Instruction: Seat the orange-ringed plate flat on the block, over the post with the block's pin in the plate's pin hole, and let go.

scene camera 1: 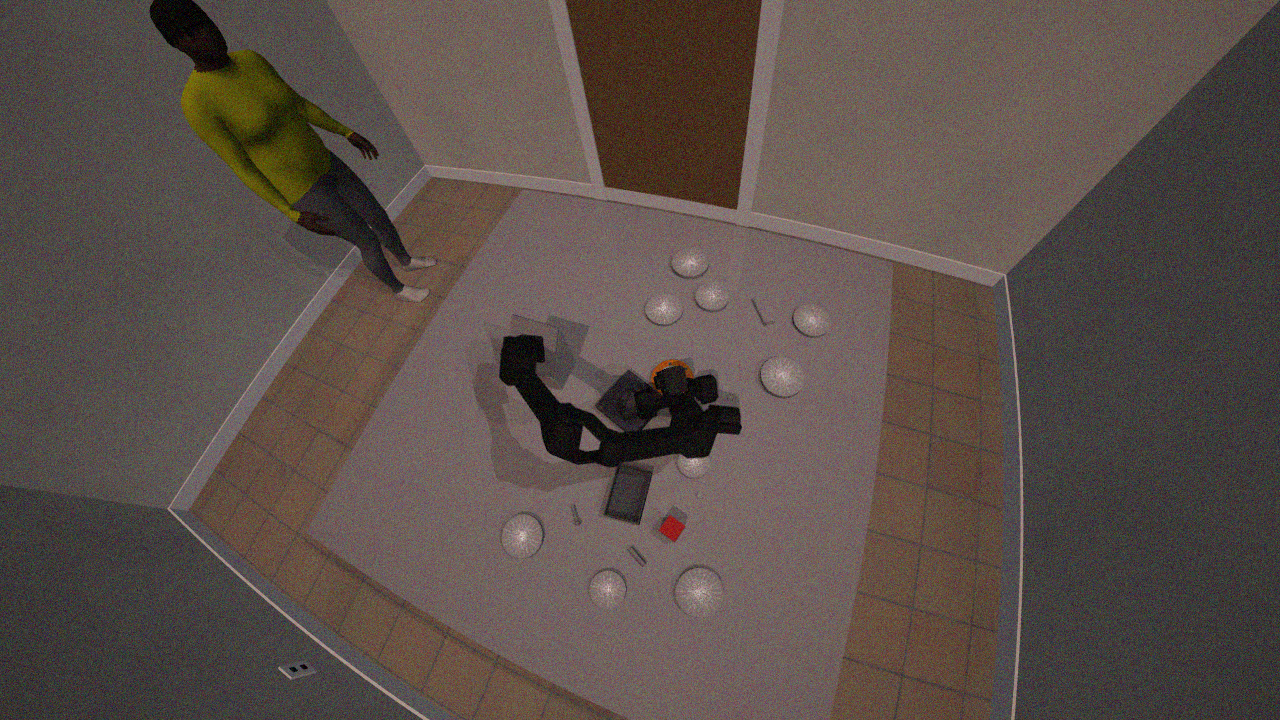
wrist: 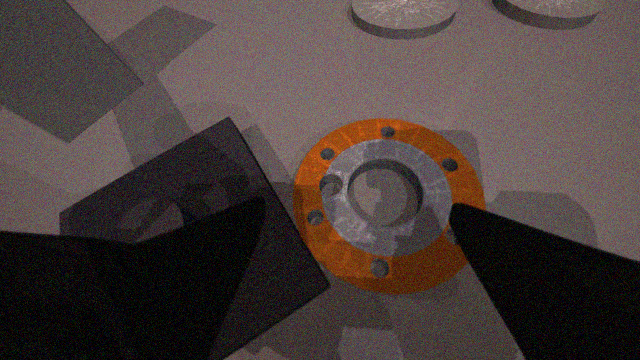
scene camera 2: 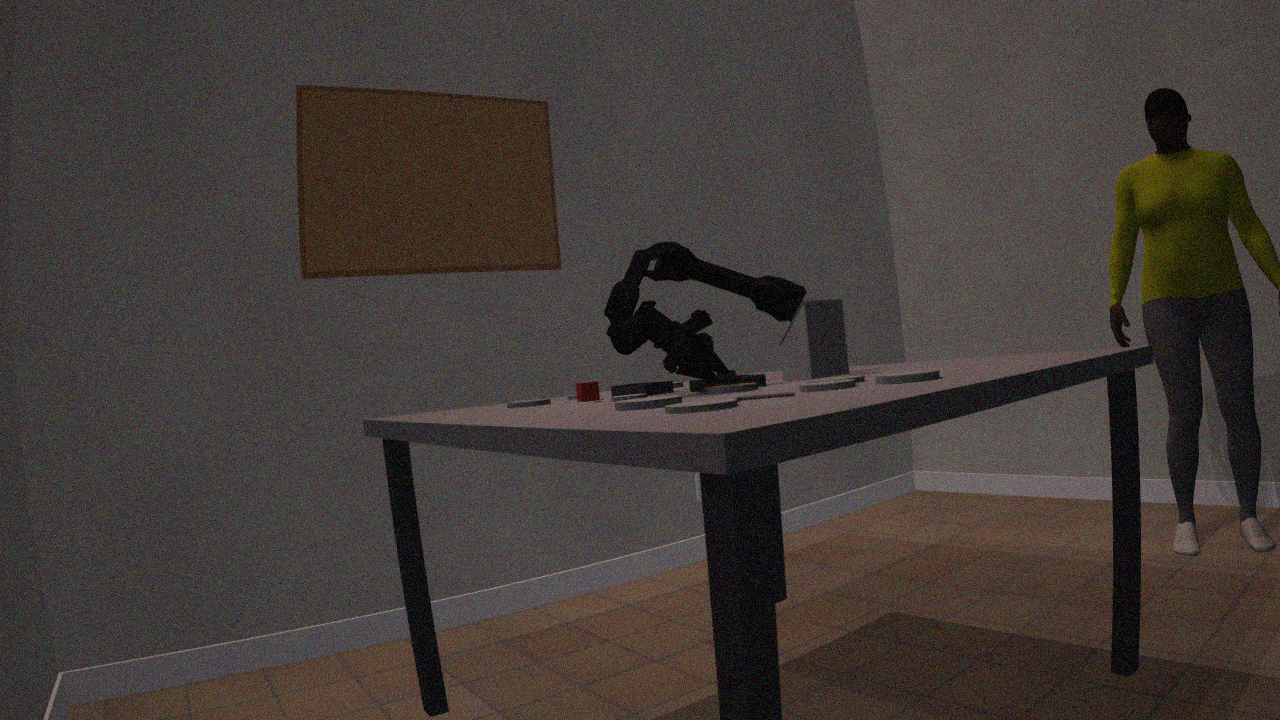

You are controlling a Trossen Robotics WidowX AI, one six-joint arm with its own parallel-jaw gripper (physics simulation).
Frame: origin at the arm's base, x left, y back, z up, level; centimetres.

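Seen in the pictures: gripper, fingertip midpoint: (wrist: 357,209) (scene camera 2: 722,377); arm's base at its link origin: (scene camera 1: 532,348) (scene camera 2: 808,323).
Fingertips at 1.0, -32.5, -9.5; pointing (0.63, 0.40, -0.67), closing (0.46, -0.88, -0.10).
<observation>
Offsets run from my fingertips to a thing's middle, as dx, dy, dz. Level surfaces: height alone.
The orange-ringed plate {+2.3, -0.7, -2.3} (scene camera 1: 663,365) (scene camera 2: 744,386) (wrist: 400,274) lies flat on the table, its rim close against one side of the dark block {-6.2, +8.1, -1.0} (scene camera 1: 615,399) (scene camera 2: 759,379) (wrist: 280,280); the wrist view does not settle whether they touch. The plate has a grey inner face, a wide centre hole and an off-centre hole on the side toward the block. My gripper (scene camera 1: 658,392) (scene camera 2: 726,379) (wrist: 357,209) is open and low over the plate and block. In the wrist view the left finger covers part of the block, and the right fingertip overlaps the plate's right rim. The post and pin are hidden.
Grey round discs {+22.9, +5.6, -2.4} (scene camera 1: 663,308) (wrist: 403,12) lie around the table {dz -2.9} (scene camera 1: 429,465). A dark tray {-27.5, +3.5, -1.6} (scene camera 1: 629,494) and a red cube {-33.0, -7.6, -0.9} (scene camera 1: 672,528) (scene camera 2: 587,391) lie on the opposite side of the arm from the plate. A tall grey box (scene camera 2: 826,338) stands near the arm's base.
</observation>
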